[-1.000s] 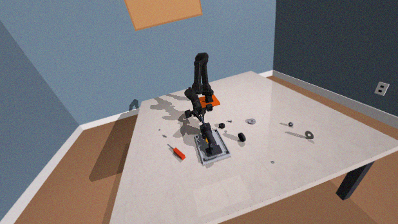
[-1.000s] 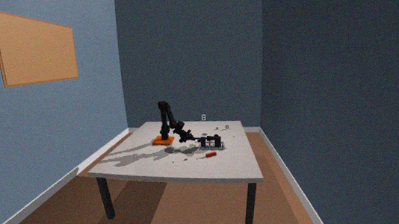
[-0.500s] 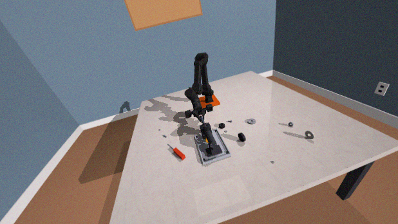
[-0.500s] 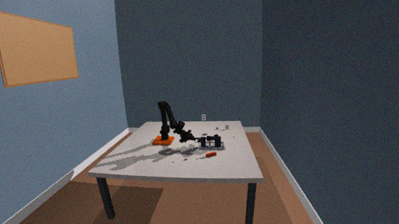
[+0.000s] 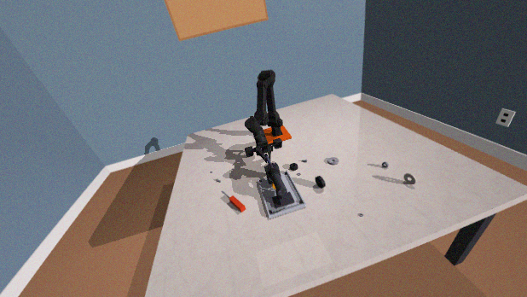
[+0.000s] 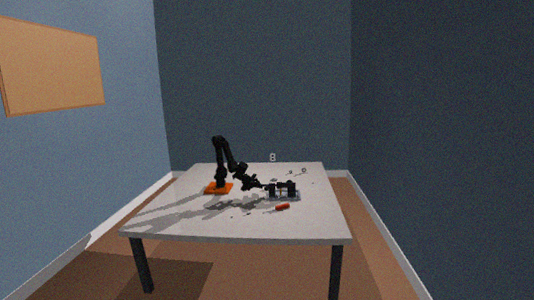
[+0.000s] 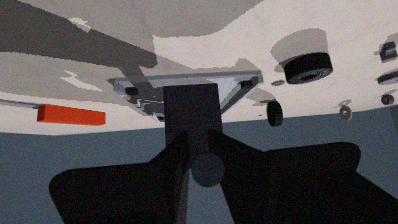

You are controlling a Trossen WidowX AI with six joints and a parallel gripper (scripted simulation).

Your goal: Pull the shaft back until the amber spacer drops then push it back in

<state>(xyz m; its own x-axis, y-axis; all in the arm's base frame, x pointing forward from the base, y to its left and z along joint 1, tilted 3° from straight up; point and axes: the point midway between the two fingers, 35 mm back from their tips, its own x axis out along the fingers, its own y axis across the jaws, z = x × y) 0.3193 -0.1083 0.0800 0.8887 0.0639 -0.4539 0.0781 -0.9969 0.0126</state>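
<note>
Right now my gripper tip is 50 mm short of the shaft and 20 mm below it. The rest, counted from my gripper tip: amber spacer: 130 mm ahead, 10 mm to the left, 30 mm below.
</note>
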